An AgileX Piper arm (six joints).
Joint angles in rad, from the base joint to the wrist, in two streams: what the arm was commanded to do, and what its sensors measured. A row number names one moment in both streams.
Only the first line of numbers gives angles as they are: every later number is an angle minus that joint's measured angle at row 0.
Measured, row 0: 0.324, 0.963, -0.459, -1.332, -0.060, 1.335
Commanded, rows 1 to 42: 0.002, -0.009, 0.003, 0.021, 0.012, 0.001; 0.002, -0.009, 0.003, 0.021, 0.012, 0.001; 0.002, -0.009, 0.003, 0.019, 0.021, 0.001; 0.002, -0.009, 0.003, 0.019, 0.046, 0.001; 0.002, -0.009, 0.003, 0.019, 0.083, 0.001; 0.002, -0.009, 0.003, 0.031, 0.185, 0.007; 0.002, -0.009, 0.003, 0.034, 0.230, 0.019; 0.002, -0.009, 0.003, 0.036, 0.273, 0.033; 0.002, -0.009, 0.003, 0.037, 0.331, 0.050; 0.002, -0.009, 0.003, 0.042, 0.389, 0.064; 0.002, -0.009, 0.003, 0.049, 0.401, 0.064; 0.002, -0.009, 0.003, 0.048, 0.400, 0.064; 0.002, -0.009, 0.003, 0.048, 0.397, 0.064; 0.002, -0.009, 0.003, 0.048, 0.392, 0.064; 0.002, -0.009, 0.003, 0.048, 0.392, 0.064; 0.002, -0.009, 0.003, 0.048, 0.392, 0.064; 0.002, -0.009, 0.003, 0.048, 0.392, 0.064; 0.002, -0.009, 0.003, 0.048, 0.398, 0.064; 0.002, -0.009, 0.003, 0.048, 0.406, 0.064; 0.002, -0.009, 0.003, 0.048, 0.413, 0.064; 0.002, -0.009, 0.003, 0.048, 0.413, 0.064; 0.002, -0.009, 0.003, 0.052, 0.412, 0.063; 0.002, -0.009, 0.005, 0.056, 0.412, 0.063; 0.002, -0.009, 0.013, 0.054, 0.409, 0.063; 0.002, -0.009, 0.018, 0.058, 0.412, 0.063; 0.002, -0.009, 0.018, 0.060, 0.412, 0.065; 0.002, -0.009, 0.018, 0.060, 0.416, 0.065; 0.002, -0.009, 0.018, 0.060, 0.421, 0.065; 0.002, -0.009, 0.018, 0.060, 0.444, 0.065; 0.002, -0.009, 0.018, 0.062, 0.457, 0.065; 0.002, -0.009, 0.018, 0.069, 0.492, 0.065; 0.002, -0.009, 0.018, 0.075, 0.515, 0.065; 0.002, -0.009, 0.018, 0.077, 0.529, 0.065; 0.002, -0.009, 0.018, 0.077, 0.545, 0.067; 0.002, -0.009, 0.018, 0.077, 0.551, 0.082; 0.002, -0.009, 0.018, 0.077, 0.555, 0.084; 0.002, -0.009, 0.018, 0.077, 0.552, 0.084; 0.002, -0.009, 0.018, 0.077, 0.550, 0.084; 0.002, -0.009, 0.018, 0.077, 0.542, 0.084; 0.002, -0.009, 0.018, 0.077, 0.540, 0.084; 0.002, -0.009, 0.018, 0.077, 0.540, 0.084; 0.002, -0.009, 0.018, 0.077, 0.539, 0.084
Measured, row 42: 0.000, 0.000, 0.013, 0.076, 0.539, 0.079
